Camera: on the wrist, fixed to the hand. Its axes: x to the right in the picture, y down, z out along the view.
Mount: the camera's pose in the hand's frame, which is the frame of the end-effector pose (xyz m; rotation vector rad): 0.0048 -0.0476 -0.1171 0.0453 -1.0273 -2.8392
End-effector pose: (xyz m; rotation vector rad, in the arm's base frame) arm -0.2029 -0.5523 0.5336 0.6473 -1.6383 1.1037
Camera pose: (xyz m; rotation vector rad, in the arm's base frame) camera -0.1132 -0.4679 0.5626 2.2528 0.1250 -1.4578
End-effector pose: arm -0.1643 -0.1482 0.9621 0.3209 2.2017 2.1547
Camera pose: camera -0.1951 -0.2631 0.9191 -0.8796 0.2974 -0.0503
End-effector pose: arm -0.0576 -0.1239 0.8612 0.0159 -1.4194 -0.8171
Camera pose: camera 0.0207 -0.2142 0.8197 -1.1554 0.6469 1.5762
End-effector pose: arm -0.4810 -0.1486 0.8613 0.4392 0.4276 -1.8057
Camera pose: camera -0.5189 -0.0815 0.7610 0.9473 0.0475 1.5041
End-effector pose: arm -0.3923 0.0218 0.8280 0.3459 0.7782 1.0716
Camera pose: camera -0.4438 -0.0085 0.7165 -0.3386 -0.1919 -1.7318
